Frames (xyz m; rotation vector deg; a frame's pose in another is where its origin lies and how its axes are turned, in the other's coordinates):
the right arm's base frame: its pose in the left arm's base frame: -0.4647 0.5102 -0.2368 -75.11 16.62 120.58
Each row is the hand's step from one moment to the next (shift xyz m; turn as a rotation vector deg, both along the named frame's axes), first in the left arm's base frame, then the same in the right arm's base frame.
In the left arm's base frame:
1: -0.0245 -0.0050 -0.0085 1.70 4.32 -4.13
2: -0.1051 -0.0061 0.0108 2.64 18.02 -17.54
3: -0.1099 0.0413 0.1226 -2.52 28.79 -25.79
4: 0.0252 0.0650 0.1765 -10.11 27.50 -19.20
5: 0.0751 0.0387 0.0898 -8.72 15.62 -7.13
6: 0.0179 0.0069 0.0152 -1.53 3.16 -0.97
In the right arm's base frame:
1: 0.0128 0.0202 0.0113 4.78 -3.82 -1.09
2: 0.0200 0.0680 0.0785 21.55 -13.14 -1.46
3: -0.0565 0.0187 0.1590 34.54 -17.15 3.63
4: -0.1347 -0.0905 0.0983 30.62 -12.39 11.67
5: -0.0852 -0.0888 0.0075 15.02 -5.73 10.60
6: -0.0158 -0.0185 -0.0023 2.56 -1.37 2.20

